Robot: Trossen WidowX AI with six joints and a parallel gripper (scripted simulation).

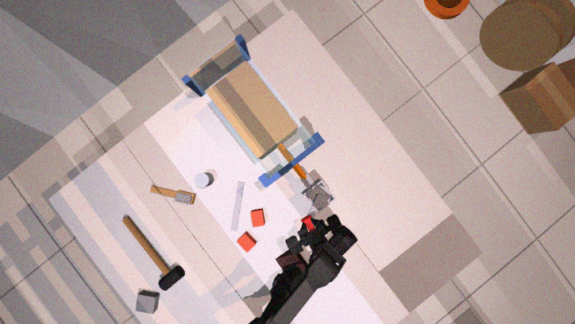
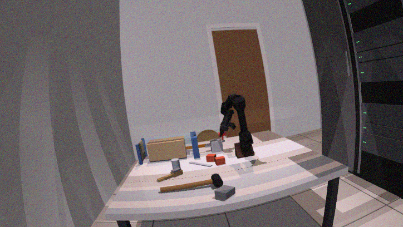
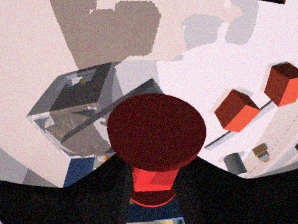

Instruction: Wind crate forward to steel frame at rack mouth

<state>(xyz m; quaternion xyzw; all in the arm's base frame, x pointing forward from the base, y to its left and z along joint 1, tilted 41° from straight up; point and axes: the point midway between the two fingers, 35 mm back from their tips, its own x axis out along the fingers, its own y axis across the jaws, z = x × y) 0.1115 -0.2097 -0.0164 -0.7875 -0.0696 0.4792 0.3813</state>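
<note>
Now: the grey crank bar 3 cm to the right of my gripper tip and 3 cm below it. From my gripper tip the other things lie so: grey winch: 1 cm ahead, 10 cm to the right, 10 cm below; red knob: 2 cm behind; blue steel frame: 18 cm ahead, 10 cm to the right, 3 cm below.
</note>
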